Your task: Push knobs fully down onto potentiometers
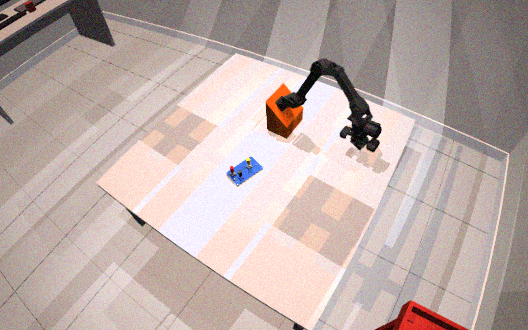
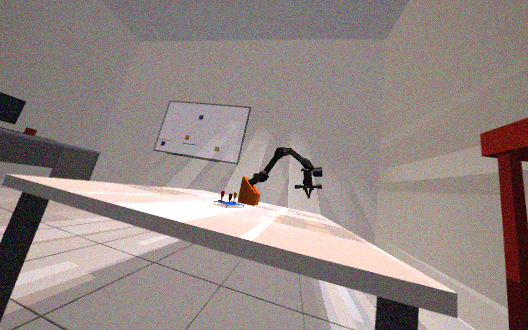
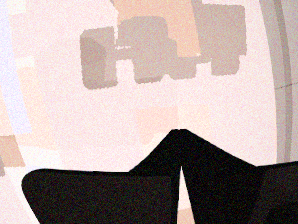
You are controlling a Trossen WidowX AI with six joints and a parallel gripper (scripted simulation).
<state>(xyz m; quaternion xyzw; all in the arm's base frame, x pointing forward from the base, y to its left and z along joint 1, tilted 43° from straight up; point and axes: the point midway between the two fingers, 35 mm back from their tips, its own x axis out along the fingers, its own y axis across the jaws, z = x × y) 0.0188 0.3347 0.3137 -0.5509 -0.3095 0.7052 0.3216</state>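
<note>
Right now the yellow knob is 320 mm ahead of my gripper tip, 420 mm to the right of it and 60 mm below it.
</note>
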